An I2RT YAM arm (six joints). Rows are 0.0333 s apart.
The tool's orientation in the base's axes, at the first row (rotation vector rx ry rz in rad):
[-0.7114 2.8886 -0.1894]
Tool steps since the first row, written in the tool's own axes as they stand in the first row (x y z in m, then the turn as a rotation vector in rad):
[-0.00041 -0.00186 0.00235 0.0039 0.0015 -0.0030]
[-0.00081 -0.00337 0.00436 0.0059 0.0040 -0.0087]
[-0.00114 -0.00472 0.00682 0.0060 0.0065 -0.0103]
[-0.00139 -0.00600 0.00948 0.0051 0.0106 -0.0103]
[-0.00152 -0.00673 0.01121 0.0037 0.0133 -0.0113]
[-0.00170 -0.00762 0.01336 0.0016 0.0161 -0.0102]
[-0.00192 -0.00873 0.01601 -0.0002 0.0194 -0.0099]
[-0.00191 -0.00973 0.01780 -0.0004 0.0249 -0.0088]
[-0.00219 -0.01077 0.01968 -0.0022 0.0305 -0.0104]
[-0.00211 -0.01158 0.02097 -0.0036 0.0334 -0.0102]
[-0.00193 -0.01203 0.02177 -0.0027 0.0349 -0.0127]
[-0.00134 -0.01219 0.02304 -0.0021 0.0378 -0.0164]
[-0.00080 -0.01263 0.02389 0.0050 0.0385 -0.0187]
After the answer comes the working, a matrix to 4 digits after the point.
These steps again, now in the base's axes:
[0.00163 -0.00164 -0.00195 -0.0046 -0.0003 0.0022]
[0.00303 -0.00295 -0.00363 -0.0086 0.0015 0.0071]
[0.00438 -0.00419 -0.00578 -0.0101 0.0038 0.0083]
[0.00567 -0.00542 -0.00815 -0.0111 0.0078 0.0077]
[0.00643 -0.00614 -0.00971 -0.0113 0.0109 0.0085]
[0.00738 -0.00702 -0.01165 -0.0105 0.0143 0.0072]
[0.00857 -0.00812 -0.01403 -0.0104 0.0180 0.0066]
[0.00934 -0.00915 -0.01563 -0.0125 0.0228 0.0047]
[0.01040 -0.01009 -0.01727 -0.0137 0.0287 0.0056]
[0.01093 -0.01095 -0.01841 -0.0138 0.0319 0.0051]
[0.01112 -0.01150 -0.01914 -0.0157 0.0330 0.0072]
[0.01091 -0.01202 -0.02043 -0.0182 0.0356 0.0103]
[0.01080 -0.01273 -0.02126 -0.0251 0.0331 0.0115]

The tool's axes in the first row as the columns of a matrix, in the base's axes (rounded; the answer above uses it unrounded):
[-0.8739 -0.4494 0.1851]
[-0.4697 0.8788 -0.0842]
[-0.1249 -0.1605 -0.9791]

